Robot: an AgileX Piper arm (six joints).
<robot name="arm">
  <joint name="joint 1" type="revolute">
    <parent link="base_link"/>
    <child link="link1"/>
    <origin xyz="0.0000 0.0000 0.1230" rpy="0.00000 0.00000 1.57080"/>
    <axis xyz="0 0 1"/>
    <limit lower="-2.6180" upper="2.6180"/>
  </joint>
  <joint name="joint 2" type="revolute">
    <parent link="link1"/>
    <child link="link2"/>
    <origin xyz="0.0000 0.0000 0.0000" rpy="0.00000 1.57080 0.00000"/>
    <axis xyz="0 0 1"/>
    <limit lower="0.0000" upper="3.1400"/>
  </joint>
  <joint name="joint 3" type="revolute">
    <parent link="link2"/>
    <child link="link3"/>
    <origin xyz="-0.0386 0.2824 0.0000" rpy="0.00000 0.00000 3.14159"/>
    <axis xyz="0 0 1"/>
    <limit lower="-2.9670" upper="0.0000"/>
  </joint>
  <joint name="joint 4" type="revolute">
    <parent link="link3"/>
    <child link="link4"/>
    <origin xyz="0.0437 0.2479 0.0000" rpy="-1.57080 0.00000 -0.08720"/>
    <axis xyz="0 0 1"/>
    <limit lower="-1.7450" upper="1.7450"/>
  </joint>
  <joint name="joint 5" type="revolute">
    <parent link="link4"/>
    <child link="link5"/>
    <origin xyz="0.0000 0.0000 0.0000" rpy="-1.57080 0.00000 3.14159"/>
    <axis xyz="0 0 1"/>
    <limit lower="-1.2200" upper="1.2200"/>
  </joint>
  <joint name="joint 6" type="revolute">
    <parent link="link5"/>
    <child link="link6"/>
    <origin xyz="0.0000 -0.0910 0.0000" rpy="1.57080 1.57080 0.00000"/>
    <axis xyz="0 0 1"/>
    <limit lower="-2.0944" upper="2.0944"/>
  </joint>
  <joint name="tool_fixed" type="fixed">
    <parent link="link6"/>
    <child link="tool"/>
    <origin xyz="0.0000 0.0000 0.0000" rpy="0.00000 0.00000 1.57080"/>
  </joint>
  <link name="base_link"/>
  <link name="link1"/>
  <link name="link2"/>
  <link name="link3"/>
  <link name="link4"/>
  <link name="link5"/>
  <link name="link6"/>
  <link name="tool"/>
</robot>
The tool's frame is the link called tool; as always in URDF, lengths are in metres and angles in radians.
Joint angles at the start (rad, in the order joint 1, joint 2, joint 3, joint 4, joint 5, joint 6):
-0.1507 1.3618 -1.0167 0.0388 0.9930 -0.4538
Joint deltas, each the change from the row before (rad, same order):
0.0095 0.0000 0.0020 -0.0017 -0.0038 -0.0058
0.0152 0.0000 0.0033 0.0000 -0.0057 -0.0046
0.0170 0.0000 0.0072 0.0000 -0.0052 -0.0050
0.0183 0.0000 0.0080 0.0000 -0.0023 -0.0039
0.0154 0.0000 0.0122 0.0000 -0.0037 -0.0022
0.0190 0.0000 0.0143 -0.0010 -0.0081 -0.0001
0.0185 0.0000 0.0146 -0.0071 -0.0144 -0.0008
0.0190 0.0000 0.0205 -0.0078 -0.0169 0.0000
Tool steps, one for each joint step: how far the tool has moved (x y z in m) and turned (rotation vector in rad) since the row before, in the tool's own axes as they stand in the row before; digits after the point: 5 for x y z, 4 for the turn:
-0.00085 0.00212 0.00051 -0.0007 -0.0020 -0.0157
-0.00142 0.00359 0.00083 -0.0034 -0.0038 -0.0189
-0.00081 0.00436 0.00169 -0.0059 0.0000 -0.0209
-0.00056 0.00483 0.00187 -0.0078 0.0031 -0.0210
0.00045 0.00445 0.00277 -0.0081 0.0060 -0.0165
0.00018 0.00521 0.00324 -0.0072 0.0040 -0.0183
0.00000 0.00445 0.00329 0.0002 0.0009 -0.0222
0.00097 0.00499 0.00450 -0.0010 0.0041 -0.0223

